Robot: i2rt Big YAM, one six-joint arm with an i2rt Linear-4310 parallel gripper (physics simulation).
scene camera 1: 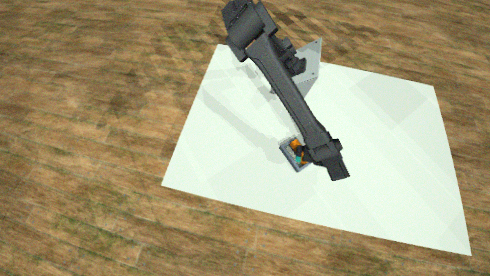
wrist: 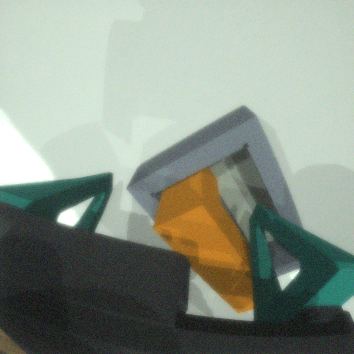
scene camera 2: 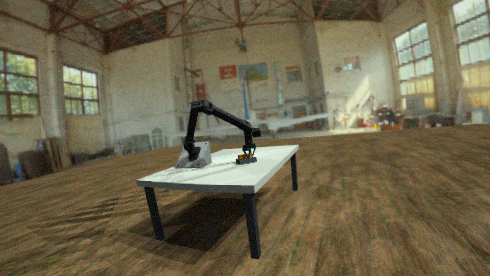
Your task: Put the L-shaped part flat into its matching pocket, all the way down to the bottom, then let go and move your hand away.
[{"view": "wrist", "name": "gripper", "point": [183, 196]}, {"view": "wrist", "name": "orange L-shaped part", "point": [190, 218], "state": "on a grey pocket block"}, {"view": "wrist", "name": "grey pocket block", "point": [234, 146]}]
